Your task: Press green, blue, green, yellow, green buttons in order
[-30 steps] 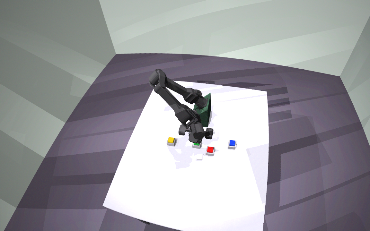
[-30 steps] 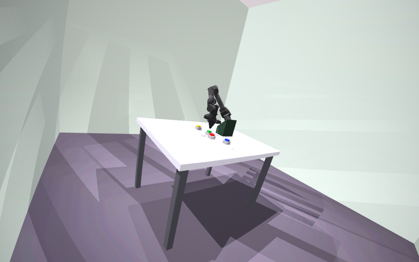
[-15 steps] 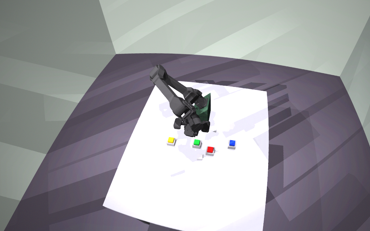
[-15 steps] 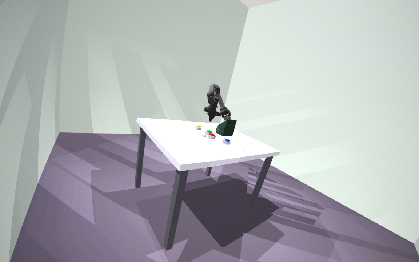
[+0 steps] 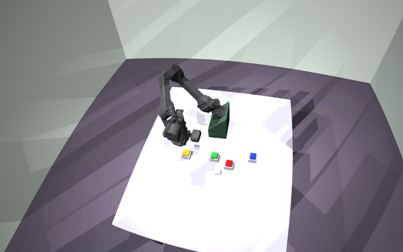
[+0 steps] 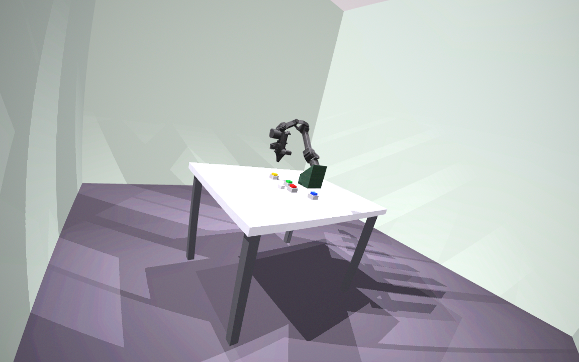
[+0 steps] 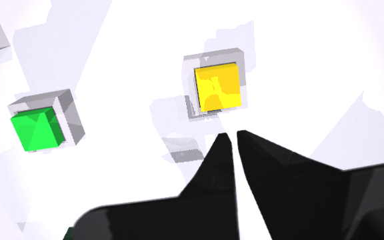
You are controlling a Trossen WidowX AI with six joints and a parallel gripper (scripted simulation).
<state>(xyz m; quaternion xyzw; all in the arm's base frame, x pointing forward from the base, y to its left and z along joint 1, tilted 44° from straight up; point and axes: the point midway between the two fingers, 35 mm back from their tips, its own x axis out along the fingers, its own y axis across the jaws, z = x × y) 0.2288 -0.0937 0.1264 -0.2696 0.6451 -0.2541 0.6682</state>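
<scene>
My gripper tip is now 9 cm above the yellow button. Also, from my gripper tip: green button (15 cm to the left, 9 cm below, 2 cm behind); white block (19 cm to the left, 11 cm below, 7 cm ahead); red button (24 cm to the left, 9 cm below, 2 cm ahead).
</scene>
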